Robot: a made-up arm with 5 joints.
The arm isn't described. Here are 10 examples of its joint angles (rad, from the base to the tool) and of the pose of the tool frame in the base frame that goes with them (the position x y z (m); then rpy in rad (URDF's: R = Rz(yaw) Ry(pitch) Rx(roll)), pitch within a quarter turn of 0, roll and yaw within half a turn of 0).
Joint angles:
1: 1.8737 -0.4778 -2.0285 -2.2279 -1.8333
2: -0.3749 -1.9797 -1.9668 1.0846 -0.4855
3: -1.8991 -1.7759 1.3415 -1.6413 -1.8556
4: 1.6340 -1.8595 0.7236 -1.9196 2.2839
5: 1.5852 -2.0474 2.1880 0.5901 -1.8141
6: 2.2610 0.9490 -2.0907 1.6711 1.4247
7: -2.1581 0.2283 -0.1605 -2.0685 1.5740
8: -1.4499 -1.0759 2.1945 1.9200 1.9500
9: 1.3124 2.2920 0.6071 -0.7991 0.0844
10: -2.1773 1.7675 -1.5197 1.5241 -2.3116
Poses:
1: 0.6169 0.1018 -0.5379 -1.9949 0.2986 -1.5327
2: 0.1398 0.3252 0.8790 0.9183 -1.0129 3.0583
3: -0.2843 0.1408 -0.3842 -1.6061 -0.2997 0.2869
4: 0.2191 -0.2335 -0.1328 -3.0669 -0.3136 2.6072
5: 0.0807 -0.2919 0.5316 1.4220 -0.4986 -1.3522
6: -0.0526 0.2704 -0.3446 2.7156 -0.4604 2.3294
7: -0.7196 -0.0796 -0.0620 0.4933 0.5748 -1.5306
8: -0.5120 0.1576 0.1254 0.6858 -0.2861 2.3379
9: -0.2251 0.5329 0.1496 -1.1639 0.5044 1.0798
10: -0.1688 -0.4580 0.0452 2.4264 -0.5886 -0.2939
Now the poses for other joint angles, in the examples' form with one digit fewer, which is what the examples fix.
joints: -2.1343 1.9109 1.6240 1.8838 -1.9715
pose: 0.336 0.379 -0.010 -0.851 -0.454 -0.742
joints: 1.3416 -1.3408 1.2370 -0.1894 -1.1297
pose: 0.122 -0.527 0.473 1.305 0.312 -1.465
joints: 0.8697 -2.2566 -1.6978 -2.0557 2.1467
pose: 0.268 0.115 0.264 0.704 0.742 2.863
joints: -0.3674 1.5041 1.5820 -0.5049 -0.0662
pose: -0.727 0.331 0.120 -1.934 -0.525 1.808
